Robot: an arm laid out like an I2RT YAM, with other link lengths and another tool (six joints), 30 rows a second.
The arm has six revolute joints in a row. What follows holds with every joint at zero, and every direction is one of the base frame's. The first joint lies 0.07 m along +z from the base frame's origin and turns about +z. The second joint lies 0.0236 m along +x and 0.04 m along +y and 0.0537 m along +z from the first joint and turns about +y. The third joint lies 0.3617 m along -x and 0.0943 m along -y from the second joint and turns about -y. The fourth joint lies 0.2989 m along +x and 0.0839 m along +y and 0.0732 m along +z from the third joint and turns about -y. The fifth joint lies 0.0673 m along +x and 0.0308 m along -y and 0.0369 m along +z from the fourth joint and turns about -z. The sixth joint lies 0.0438 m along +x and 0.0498 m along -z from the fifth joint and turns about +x. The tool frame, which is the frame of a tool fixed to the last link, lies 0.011 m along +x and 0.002 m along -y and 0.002 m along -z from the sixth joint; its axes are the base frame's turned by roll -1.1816, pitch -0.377 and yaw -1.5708 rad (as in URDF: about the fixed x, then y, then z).
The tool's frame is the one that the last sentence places.
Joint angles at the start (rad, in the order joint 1, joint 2, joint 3, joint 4, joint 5, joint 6):
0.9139 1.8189 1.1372 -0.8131 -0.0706 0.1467
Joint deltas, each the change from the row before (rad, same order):
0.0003 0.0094 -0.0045 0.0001 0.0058 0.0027
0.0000 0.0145 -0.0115 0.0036 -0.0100 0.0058
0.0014 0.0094 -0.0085 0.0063 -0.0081 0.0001
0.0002 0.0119 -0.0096 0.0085 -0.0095 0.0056
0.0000 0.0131 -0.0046 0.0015 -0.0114 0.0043
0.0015 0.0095 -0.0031 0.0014 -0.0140 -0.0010
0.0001 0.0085 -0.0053 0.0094 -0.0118 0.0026
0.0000 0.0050 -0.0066 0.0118 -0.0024 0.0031
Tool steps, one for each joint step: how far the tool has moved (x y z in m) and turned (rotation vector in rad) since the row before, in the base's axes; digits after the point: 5 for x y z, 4 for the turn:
0.00000 -0.00033 -0.00462 -0.0145 0.0041 -0.0028
-0.00124 -0.00069 -0.00829 -0.0118 0.0221 -0.0053
-0.00123 0.00001 -0.00564 -0.0043 0.0135 0.0016
-0.00091 -0.00019 -0.00680 -0.0048 0.0158 -0.0052
-0.00063 0.00022 -0.00582 -0.0062 0.0192 -0.0042
-0.00112 0.00073 -0.00413 -0.0003 0.0179 0.0024
-0.00047 0.00052 -0.00443 0.0034 0.0122 -0.0026
-0.00023 -0.00007 -0.00357 0.0013 0.0020 -0.0031

